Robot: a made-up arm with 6 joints.
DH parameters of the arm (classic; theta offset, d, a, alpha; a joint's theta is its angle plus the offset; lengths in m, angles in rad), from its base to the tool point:
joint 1: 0 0.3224 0 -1.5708
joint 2: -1.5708 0 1.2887 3.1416
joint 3: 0 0 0 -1.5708
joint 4: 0 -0.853 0 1.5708
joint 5: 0 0.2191 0 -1.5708
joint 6: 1.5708 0 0 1.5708
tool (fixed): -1.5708 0 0 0
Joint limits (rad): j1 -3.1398..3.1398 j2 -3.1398..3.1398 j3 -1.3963..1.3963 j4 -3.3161..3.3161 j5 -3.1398..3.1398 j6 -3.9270..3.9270
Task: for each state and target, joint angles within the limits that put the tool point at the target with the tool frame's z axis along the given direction. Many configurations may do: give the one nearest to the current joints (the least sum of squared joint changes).
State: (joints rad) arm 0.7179 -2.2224 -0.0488 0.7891 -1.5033 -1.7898
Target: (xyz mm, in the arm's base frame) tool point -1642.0 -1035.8 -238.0 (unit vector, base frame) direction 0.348 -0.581 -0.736
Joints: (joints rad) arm 0.4855 -2.1484 0.6421 0.8181 -1.4678 -1.8640
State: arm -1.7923 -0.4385 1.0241 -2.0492 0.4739 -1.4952
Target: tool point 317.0 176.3 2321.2 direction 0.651 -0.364 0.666
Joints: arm -2.1011 -0.4346 1.0038 -2.5701 0.9308 -2.5333
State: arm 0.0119 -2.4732 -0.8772 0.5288 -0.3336 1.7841
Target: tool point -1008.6 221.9 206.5 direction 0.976 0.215 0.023
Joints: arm -0.3905 -2.4149 -0.8040 0.6171 -0.0293 1.9174
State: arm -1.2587 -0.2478 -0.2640 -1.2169 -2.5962 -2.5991
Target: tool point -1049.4 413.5 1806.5 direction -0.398 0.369 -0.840
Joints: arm -0.5571 -1.0622 0.5834 -0.3752 -2.1443 -3.4603
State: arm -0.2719 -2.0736 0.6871 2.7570 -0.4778 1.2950
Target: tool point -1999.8 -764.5 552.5 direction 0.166 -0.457 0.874
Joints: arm 0.4501 -1.5182 1.2914 2.5490 -0.6898 1.0229
